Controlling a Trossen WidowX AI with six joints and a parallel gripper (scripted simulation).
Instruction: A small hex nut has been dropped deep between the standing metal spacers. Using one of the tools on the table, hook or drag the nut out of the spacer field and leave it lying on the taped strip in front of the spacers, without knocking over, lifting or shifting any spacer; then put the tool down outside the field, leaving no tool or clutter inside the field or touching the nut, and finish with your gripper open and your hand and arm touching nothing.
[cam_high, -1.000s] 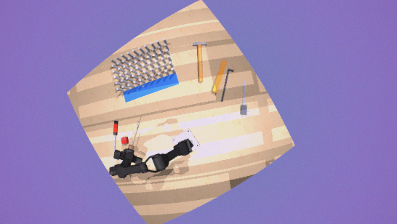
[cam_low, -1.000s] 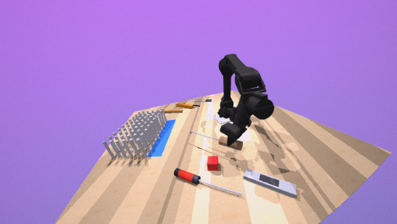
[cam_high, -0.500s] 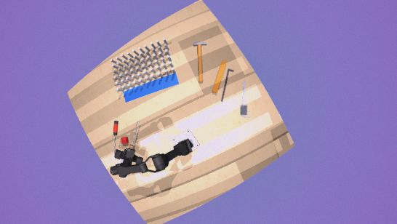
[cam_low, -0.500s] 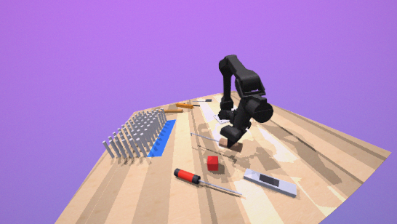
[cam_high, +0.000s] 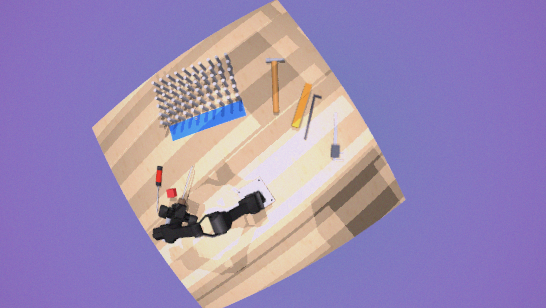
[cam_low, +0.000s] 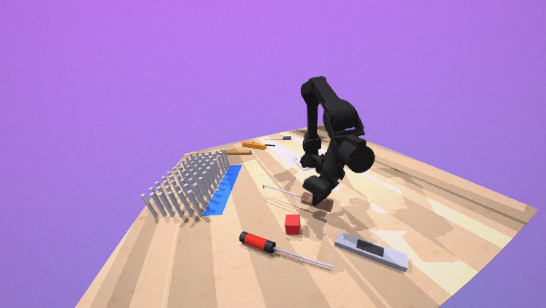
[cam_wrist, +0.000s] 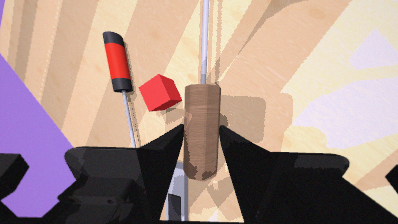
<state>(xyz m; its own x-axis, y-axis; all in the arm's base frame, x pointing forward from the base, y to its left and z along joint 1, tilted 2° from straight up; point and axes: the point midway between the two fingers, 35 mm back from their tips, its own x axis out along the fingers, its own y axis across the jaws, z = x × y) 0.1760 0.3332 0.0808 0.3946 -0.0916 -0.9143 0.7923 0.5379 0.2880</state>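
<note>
The red cube is 90 mm ahead of my gripper tip, 40 mm below it and 10 mm to the left of it. Also, from my gripper tip: flat grey bar 170 mm to the left, 50 mm behind, 40 mm below; thin metal rod tool 90 mm to the right, 60 mm ahead; blue taped strip 350 mm to the right, 260 mm ahead, 60 mm below.
</note>
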